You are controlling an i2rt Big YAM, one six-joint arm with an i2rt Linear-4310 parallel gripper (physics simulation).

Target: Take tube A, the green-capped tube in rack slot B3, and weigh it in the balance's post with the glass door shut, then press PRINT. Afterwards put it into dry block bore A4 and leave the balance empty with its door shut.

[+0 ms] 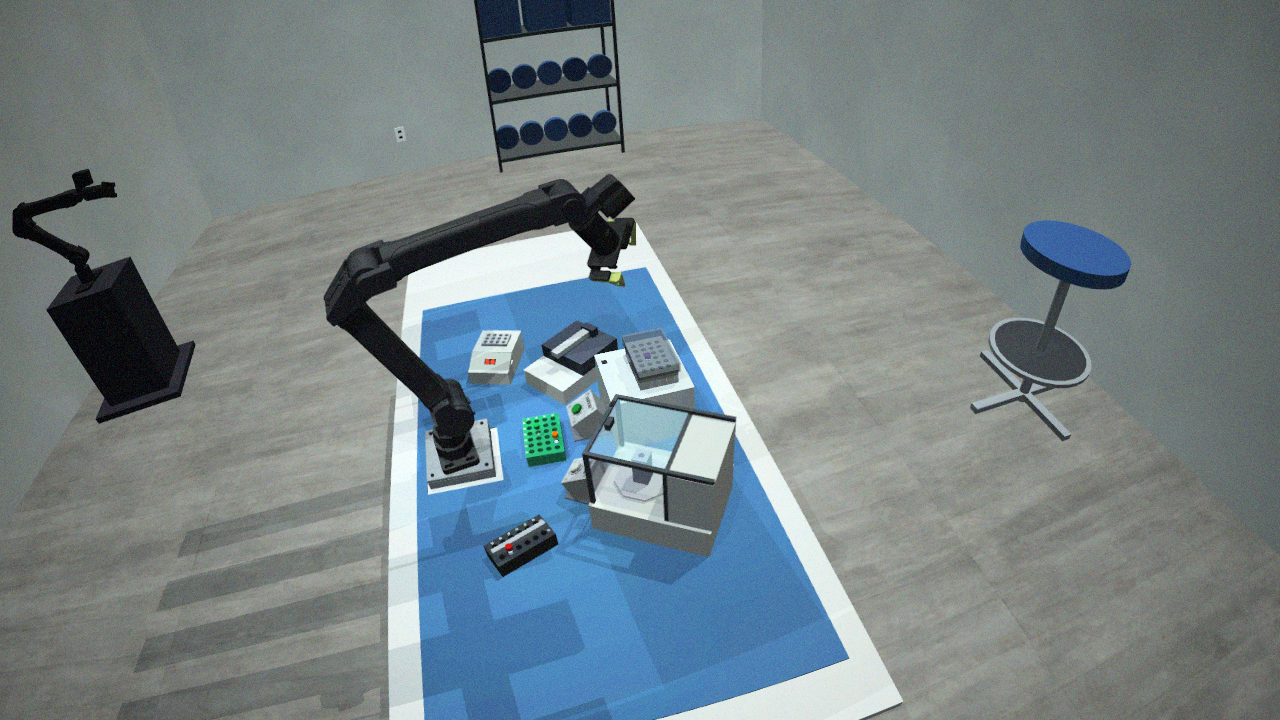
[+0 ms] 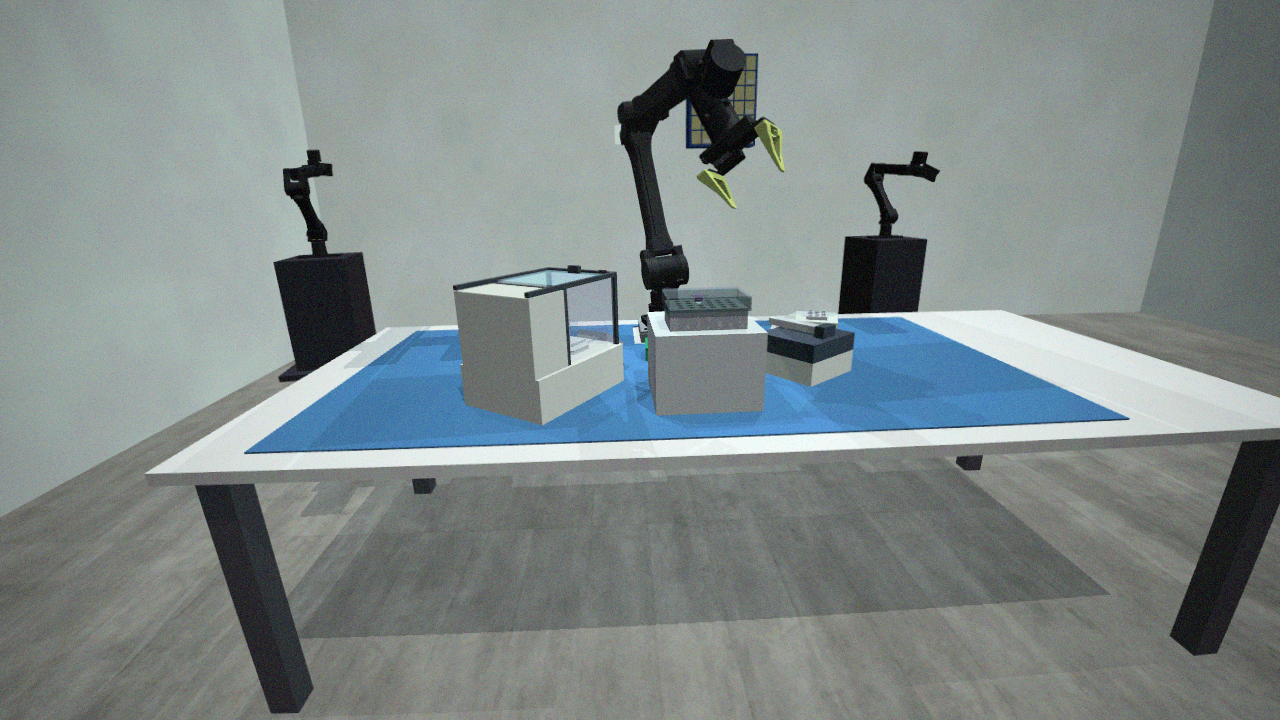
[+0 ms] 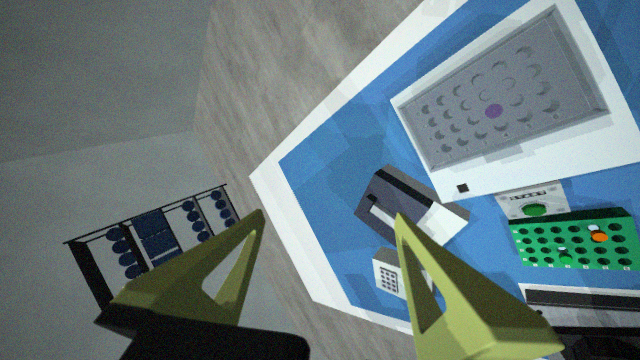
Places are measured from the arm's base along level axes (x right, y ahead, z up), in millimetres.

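Where they show: gripper, fingertip midpoint: (image 1: 628, 265) (image 2: 757, 190) (image 3: 326, 216); arm's base, link origin: (image 1: 456, 450) (image 3: 606, 347).
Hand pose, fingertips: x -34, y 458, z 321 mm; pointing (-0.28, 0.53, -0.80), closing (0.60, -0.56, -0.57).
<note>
Things, the pixels of their centre, and the offset from my fingertips. "spot": a spot on its surface instead.
- green rack, body centre: (image 1: 543, 439) (image 3: 567, 240) dx +69, dy -262, dz -338 mm
- green-capped tube, body centre: (image 3: 562, 250) dx +58, dy -269, dz -322 mm
- orange-capped tube, body centre: (image 3: 593, 228) dx +103, dy -240, dz -322 mm
- balance, body centre: (image 2: 559, 329) (image 1: 640, 467) dx +327, dy -130, dz -242 mm
- small white unit, body centre: (image 2: 803, 327) (image 1: 495, 355) (image 3: 402, 276) dx -265, dy -290, dz -318 mm
- white box, body centre: (image 2: 697, 337) (image 3: 502, 146) (image 1: 624, 388) dx +79, dy -60, dz -258 mm
- grey well block, body centre: (image 3: 481, 113) (image 2: 704, 298) (image 1: 647, 353) dx +87, dy -3, dz -175 mm
- dark-topped device, body centre: (image 2: 790, 343) (image 1: 570, 357) (image 3: 403, 215) dx -141, dy -119, dz -302 mm
- green-button box, surface spot: (image 1: 583, 413) spot: dx +85, dy -164, dz -285 mm
- black rack, body centre: (image 1: 520, 543) dx +334, dy -393, dz -329 mm
My gripper (image 1: 626, 259) (image 2: 759, 188) (image 3: 326, 216) is open and empty, high above the far part of the table. The green rack (image 1: 543, 438) (image 3: 545, 245) stands near the arm base. The green-capped tube (image 3: 565, 258) stands in its third column, beside an orange-capped tube (image 3: 599, 236). The balance (image 1: 700, 479) (image 2: 501, 344) has a glass chamber with a post (image 1: 640, 462) inside; I cannot tell whether its door is shut. A small white unit (image 1: 494, 358) (image 3: 388, 277) has a grid on top; I cannot tell whether it is the dry block. PRINT is not readable.
A white box (image 1: 615, 380) (image 2: 707, 371) carries a grey well block (image 1: 651, 355) (image 3: 450, 142) with a purple spot. A dark-topped device (image 1: 580, 344) (image 2: 810, 344) stands beside it. A green-button box (image 1: 583, 413) stands by the rack. A black rack (image 1: 520, 543) holds a red-capped tube.
</note>
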